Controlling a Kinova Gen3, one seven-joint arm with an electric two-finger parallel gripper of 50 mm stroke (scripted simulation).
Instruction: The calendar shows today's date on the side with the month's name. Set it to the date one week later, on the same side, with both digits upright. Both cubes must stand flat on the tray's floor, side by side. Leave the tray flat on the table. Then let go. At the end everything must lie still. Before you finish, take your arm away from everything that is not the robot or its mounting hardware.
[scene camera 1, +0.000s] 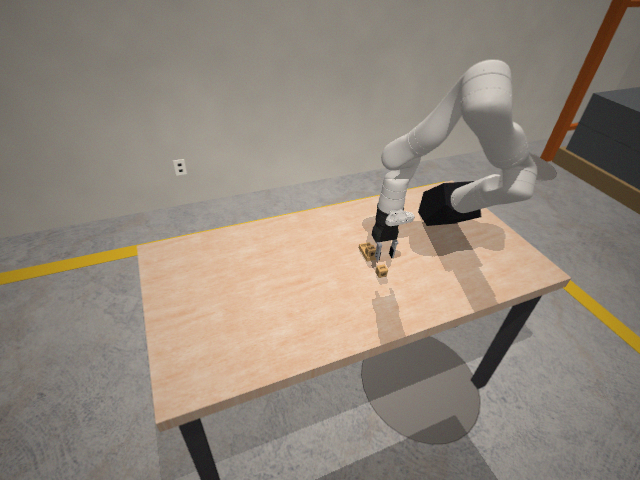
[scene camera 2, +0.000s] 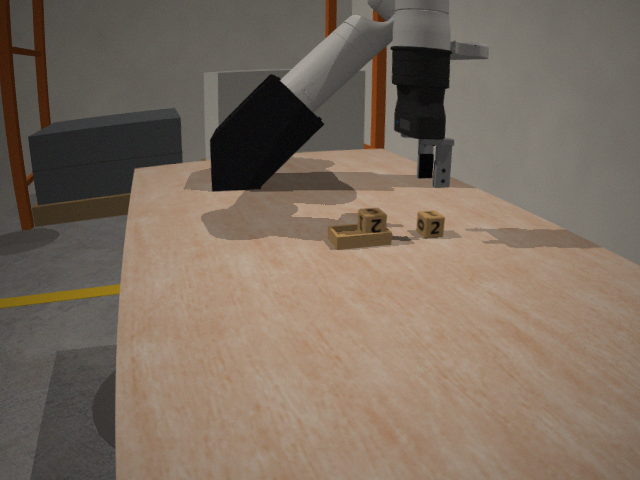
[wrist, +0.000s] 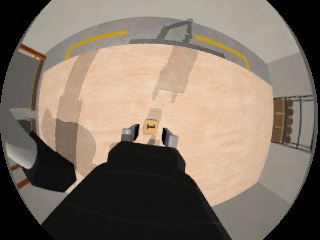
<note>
In view: my gripper (scene camera 2: 432, 182) and a wooden tray (scene camera 2: 347, 236).
My gripper also shows in scene camera 1 (scene camera 1: 384, 257) and in the wrist view (wrist: 150, 131). The wrist view misses the wooden tray, which is hidden by my gripper.
</note>
